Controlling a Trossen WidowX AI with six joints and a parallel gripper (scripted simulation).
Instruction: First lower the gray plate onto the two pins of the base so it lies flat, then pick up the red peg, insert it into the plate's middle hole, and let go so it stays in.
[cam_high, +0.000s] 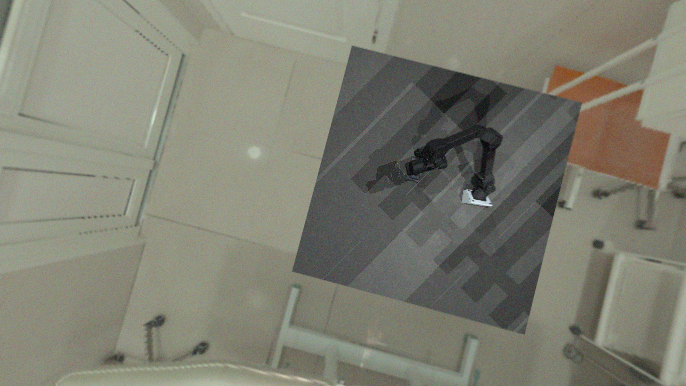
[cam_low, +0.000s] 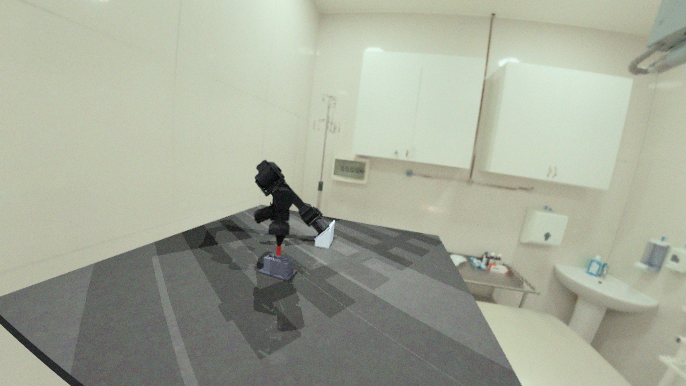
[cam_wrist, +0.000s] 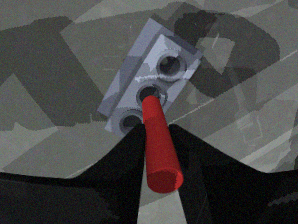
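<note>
Now: the red peg right at my gripper tip. Also, from my gripper tip: base 100 mm below; then gray plate 70 mm below.
</note>
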